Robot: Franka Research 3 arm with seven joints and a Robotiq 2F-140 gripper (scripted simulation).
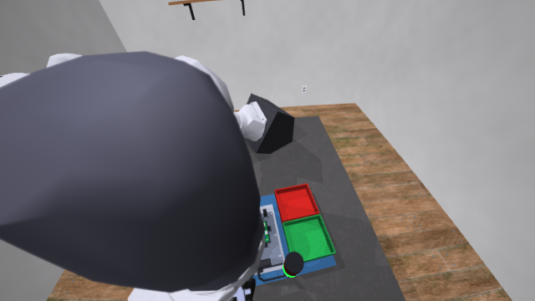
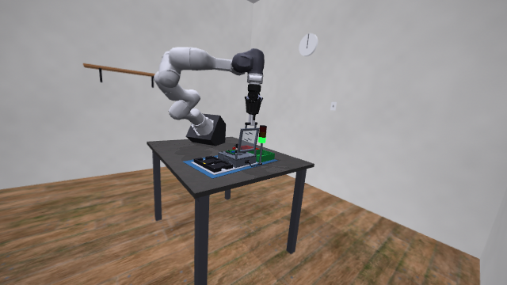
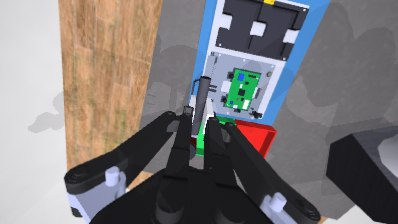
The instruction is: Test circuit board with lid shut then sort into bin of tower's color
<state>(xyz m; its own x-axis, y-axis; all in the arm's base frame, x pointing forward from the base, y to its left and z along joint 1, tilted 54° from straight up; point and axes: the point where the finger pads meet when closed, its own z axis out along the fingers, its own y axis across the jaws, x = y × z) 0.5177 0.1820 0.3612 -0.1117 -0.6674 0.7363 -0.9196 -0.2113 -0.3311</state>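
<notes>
Now: the green circuit board 130 mm behind my hand, 20 mm to the left of it and 220 mm below it. From my hand the other things lie so: latch hook: 180 mm behind, 80 mm to the left, 200 mm below; then clear lid: 10 mm behind, 110 mm below; then dark plate: 120 mm behind, 20 mm to the left, 220 mm below.
</notes>
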